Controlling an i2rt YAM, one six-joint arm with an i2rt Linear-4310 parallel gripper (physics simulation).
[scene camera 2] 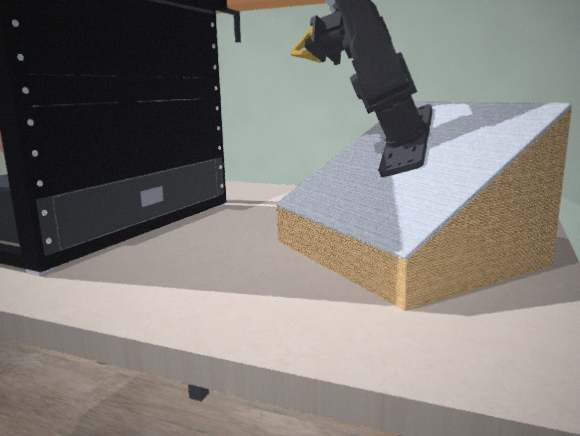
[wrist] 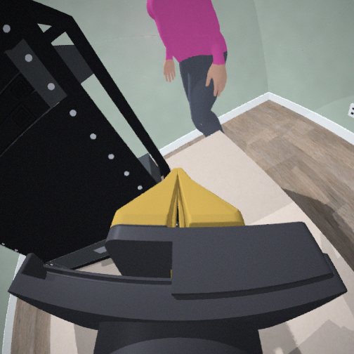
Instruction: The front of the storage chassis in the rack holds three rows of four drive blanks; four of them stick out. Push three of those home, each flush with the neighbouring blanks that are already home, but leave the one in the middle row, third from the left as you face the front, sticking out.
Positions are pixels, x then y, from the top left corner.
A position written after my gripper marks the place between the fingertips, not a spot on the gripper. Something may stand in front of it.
Scene:
My gripper shows in scene camera 2 (291, 52) and in the wrist view (177, 174). A black rack shows in scene camera 2 and in the wrist view. One and the same spot on the black rack: (wrist: 73, 171) is (scene camera 2: 193, 60).

